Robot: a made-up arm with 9 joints. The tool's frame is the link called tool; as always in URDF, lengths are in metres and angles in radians. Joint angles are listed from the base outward.
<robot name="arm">
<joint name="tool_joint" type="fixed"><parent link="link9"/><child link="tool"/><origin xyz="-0.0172 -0.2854 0.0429" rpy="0 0 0"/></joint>
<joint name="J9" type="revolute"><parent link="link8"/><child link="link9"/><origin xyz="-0.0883 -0.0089 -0.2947" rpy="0 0 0"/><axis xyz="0 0 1"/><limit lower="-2.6" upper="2.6"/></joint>
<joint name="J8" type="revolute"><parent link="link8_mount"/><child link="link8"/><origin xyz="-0.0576 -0.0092 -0.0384" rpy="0 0 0"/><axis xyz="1 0 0"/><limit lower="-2.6" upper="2.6"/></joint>
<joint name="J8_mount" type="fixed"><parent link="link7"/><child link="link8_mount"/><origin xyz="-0.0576 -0.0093 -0.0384" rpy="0 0 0"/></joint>
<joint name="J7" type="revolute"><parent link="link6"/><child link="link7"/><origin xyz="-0.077 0.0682 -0.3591" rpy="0 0 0"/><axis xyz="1 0 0"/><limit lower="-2.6" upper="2.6"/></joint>
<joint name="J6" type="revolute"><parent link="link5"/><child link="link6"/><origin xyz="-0.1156 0.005 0.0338" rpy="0 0 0"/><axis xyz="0 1 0"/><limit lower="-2.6" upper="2.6"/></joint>
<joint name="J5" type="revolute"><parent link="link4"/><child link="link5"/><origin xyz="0.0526 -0.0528 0.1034" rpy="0 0 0"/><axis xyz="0 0 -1"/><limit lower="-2.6" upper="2.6"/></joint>
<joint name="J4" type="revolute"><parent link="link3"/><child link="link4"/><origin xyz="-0.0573 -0.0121 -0.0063" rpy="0 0 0"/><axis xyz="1 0 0"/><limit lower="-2.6" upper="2.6"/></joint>
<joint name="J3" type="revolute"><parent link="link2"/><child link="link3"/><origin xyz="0.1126 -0.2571 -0.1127" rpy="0 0 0"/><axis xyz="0 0 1"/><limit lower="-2.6" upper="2.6"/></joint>
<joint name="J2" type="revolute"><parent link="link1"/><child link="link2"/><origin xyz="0.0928 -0.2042 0.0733" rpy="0 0 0"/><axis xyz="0 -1 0"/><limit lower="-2.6" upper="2.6"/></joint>
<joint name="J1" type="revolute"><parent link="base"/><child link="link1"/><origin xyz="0 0 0.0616" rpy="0 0 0"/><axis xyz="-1 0 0"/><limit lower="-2.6" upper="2.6"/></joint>
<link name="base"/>
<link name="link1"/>
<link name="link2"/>
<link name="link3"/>
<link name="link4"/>
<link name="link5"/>
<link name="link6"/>
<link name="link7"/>
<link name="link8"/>
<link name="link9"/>
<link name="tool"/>
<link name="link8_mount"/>
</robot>
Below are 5 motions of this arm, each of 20 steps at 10 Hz.
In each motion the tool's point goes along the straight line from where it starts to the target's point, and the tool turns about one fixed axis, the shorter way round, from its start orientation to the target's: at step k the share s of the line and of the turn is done. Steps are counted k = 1, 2, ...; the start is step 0. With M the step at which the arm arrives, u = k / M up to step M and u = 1 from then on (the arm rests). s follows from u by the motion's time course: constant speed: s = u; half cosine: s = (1 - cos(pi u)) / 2; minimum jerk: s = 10 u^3 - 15 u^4 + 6 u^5.
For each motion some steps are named. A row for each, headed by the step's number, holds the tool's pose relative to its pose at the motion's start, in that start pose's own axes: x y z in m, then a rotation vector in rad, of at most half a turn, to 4 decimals.
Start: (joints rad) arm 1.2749 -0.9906 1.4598 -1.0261 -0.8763 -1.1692 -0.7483 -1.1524 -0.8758
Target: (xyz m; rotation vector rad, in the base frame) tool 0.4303 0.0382 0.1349 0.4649 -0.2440 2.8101
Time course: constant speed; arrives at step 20
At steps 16, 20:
16: 0.2622 0.4157 -0.2616 1.1325 -0.3556 1.0586
20: 0.3277 0.5197 -0.3270 1.4156 -0.4445 1.3233

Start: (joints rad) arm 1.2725 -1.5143 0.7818 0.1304 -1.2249 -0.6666 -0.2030 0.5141 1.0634
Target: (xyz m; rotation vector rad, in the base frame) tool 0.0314 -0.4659 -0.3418 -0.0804 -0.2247 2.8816
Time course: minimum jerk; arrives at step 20
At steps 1, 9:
1: -0.0004 -0.0008 0.0005 -0.0006 0.0015 0.0017
9: -0.1308 -0.2730 0.1823 -0.2176 0.5191 0.6020

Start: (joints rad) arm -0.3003 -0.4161 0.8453 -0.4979 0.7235 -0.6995 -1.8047 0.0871 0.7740
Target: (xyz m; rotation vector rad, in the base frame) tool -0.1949 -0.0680 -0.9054 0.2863 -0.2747 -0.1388
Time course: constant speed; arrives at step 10
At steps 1, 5, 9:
1: -0.0153 0.0710 0.0751 0.1956 -0.0109 -0.0509
5: -0.0764 0.3548 0.3757 0.9781 -0.0547 -0.2545
9: -0.1375 0.6386 0.6763 1.7606 -0.0984 -0.4582

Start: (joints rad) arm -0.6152 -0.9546 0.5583 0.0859 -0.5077 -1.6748 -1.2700 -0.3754 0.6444
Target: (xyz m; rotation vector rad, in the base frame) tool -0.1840 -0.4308 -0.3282 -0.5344 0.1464 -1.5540
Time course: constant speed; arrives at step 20
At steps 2, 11, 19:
2: -0.0273 -0.0034 0.0346 -0.0818 0.0563 -0.1562
11: -0.1503 -0.0190 0.1902 -0.4497 0.3098 -0.8591
19: -0.2596 -0.0328 0.3285 -0.7768 0.5352 -1.4839

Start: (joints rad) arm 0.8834 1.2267 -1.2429 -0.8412 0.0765 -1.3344 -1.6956 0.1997 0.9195
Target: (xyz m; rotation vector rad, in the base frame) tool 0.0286 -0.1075 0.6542 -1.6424 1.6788 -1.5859
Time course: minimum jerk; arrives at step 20
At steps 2, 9, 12, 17, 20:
2: 0.0013 -0.0010 0.0015 -0.0092 0.0013 0.0097
9: 0.0614 -0.0493 0.0709 -0.4374 0.0621 0.4593
12: 0.1031 -0.0827 0.1189 -0.7338 0.1041 0.7706
17: 0.1470 -0.1180 0.1696 -1.0464 0.1484 1.0989
20: 0.1510 -0.1212 0.1742 -1.0750 0.1525 1.1289

